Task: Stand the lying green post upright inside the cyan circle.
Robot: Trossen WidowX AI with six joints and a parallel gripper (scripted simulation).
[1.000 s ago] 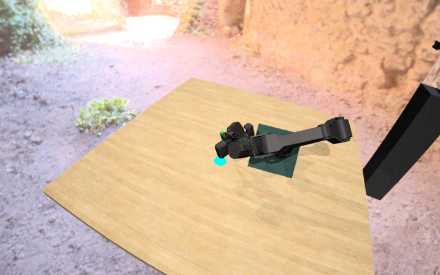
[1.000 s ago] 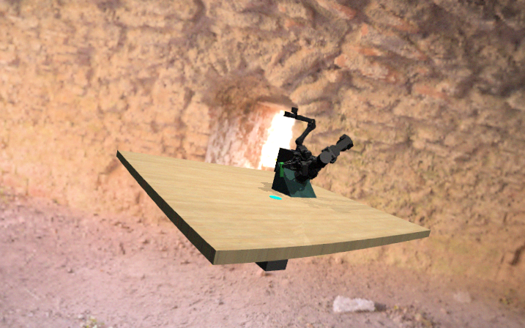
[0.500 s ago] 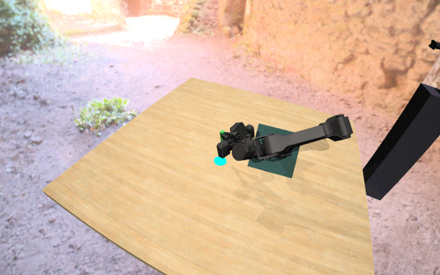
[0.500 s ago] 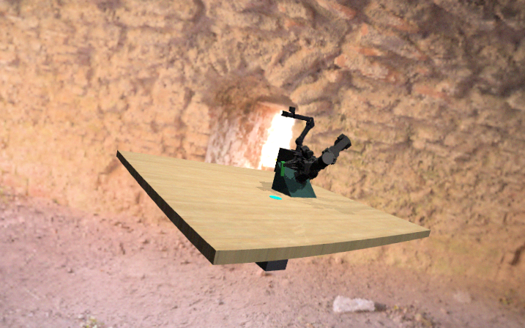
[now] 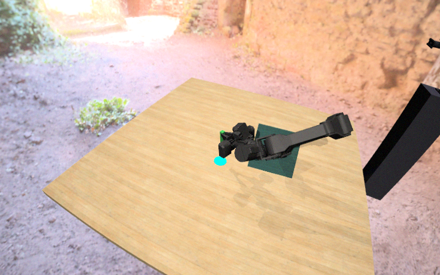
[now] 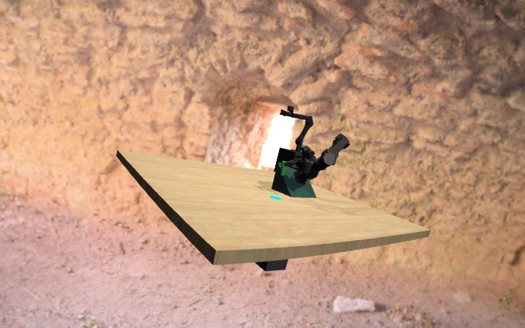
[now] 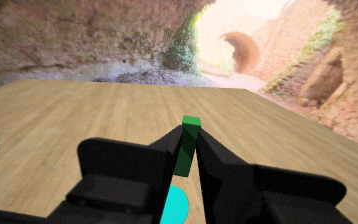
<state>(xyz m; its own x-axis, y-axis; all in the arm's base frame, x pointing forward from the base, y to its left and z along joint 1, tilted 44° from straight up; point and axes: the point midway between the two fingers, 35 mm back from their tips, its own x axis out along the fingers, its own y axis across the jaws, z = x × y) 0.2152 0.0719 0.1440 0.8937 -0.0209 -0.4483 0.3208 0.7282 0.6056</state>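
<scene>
Now: gripper tip 160 mm above the cyan circle. Also, from my gripper tip: green post: 20 mm below.
</scene>
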